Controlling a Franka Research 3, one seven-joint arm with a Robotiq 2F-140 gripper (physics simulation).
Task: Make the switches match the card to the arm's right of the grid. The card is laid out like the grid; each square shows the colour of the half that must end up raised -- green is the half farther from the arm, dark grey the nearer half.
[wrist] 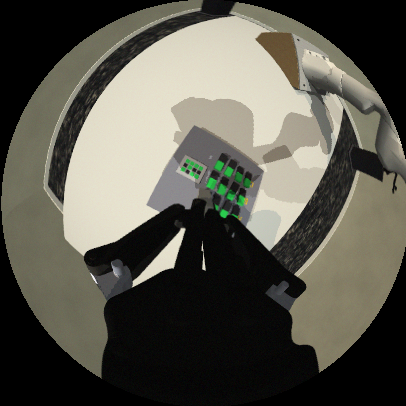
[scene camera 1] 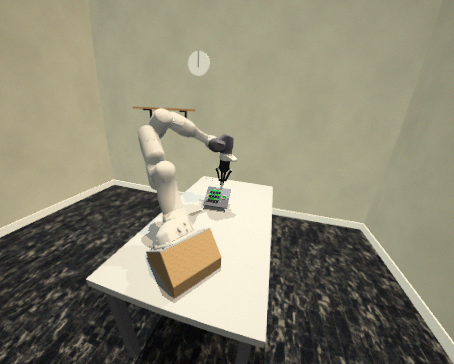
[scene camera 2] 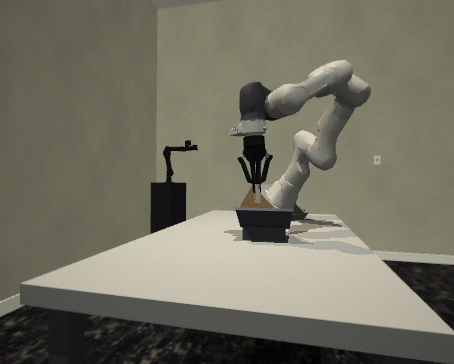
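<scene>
A grey panel box (scene camera 1: 215,206) (scene camera 2: 264,218) (wrist: 165,192) bears a grid of rocker switches (scene camera 1: 214,195) (wrist: 229,182) with green and dark halves. The pale card (scene camera 1: 224,197) (wrist: 192,168), with small green and dark squares, is beside the grid. My gripper (scene camera 1: 222,184) (scene camera 2: 257,190) (wrist: 201,196) is shut and empty, pointing down over the panel. In the wrist view its tips overlap the strip between card and switches, at the grid's edge. The fingers hide part of the lowest switches there. Contact with a switch cannot be told; several switch tilts are too small to read.
The panel stands on a white table (scene camera 1: 245,240) (scene camera 2: 200,270) (wrist: 130,100). A brown wedge-shaped block (scene camera 1: 192,260) (scene camera 2: 250,200) (wrist: 281,52) is by the arm's base. A black pedestal (scene camera 2: 168,205) with a small black arm stands beyond the table.
</scene>
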